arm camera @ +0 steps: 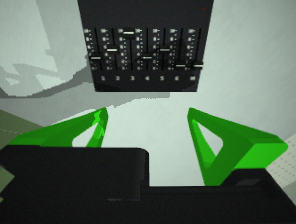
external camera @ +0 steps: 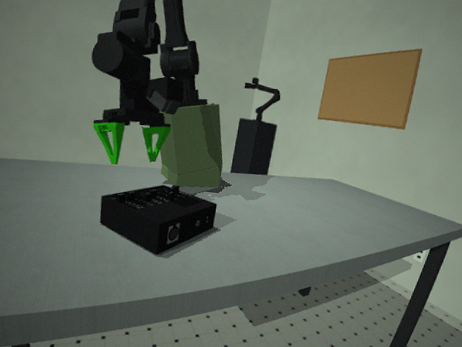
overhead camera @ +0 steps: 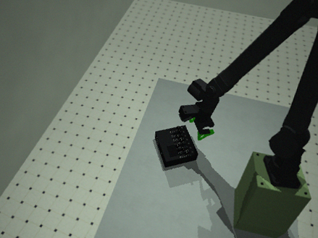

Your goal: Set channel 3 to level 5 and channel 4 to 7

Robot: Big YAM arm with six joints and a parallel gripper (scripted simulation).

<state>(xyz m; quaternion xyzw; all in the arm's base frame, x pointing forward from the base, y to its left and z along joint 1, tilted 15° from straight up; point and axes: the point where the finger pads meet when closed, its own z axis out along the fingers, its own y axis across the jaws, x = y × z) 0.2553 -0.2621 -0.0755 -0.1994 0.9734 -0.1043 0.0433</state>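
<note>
My hand is 70 mm short of the channel 3 fader cap, 50 mm to the right of it and 50 mm above it. Round my hand: channel 4 fader cap (50 mm ahead, 20 mm to the left, 50 mm below).
</note>
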